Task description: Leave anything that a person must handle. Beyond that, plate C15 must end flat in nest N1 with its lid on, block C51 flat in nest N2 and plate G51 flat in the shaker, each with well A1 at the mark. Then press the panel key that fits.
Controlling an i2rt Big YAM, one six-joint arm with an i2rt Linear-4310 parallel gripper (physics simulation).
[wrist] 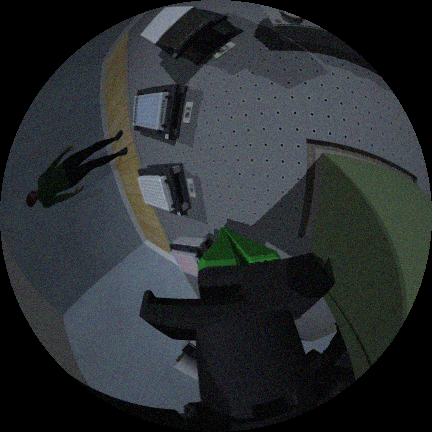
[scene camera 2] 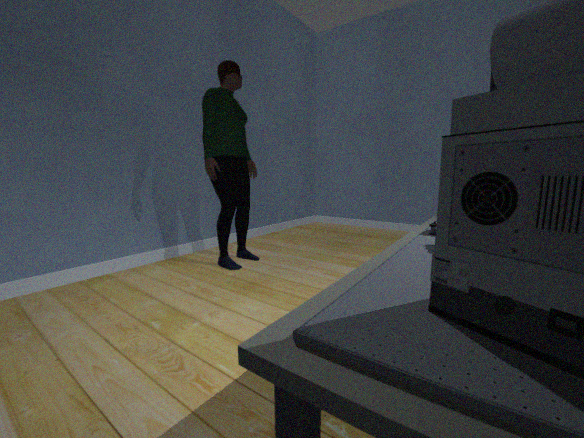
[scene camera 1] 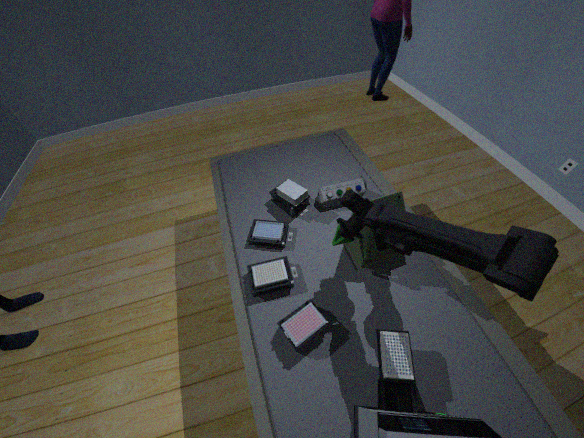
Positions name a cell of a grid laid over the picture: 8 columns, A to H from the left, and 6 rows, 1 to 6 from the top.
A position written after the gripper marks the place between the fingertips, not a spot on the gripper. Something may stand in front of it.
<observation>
In view: the gripper (wrist: E4) and a button box (scene camera 1: E3).
</observation>
